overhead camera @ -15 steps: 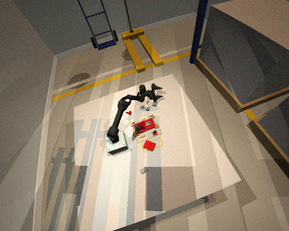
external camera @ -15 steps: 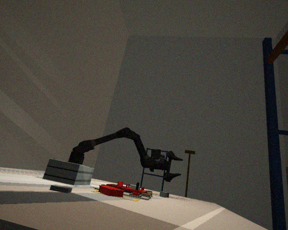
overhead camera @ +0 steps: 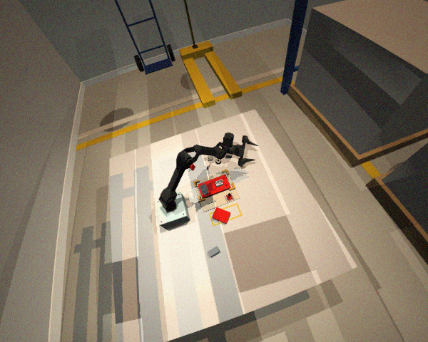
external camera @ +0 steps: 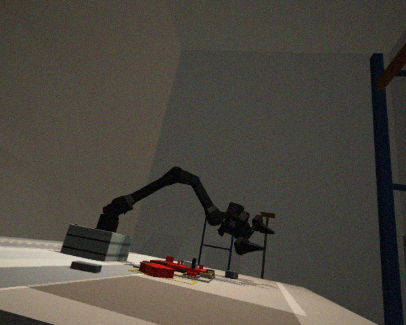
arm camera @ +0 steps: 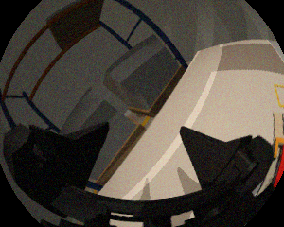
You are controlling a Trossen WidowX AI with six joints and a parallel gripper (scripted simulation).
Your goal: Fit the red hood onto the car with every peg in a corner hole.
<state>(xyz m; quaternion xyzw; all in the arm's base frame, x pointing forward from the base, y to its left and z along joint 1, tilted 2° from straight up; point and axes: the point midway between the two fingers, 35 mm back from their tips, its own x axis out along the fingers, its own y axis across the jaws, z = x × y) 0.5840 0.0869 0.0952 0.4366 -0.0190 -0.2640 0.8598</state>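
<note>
My gripper tip is now 350 mm past the red hood, 230 mm to the left of it and 150 mm above it. The rest, counted from my gripper tip: jig plate (310 mm behind, 160 mm below, 30 mm to the right).
</note>
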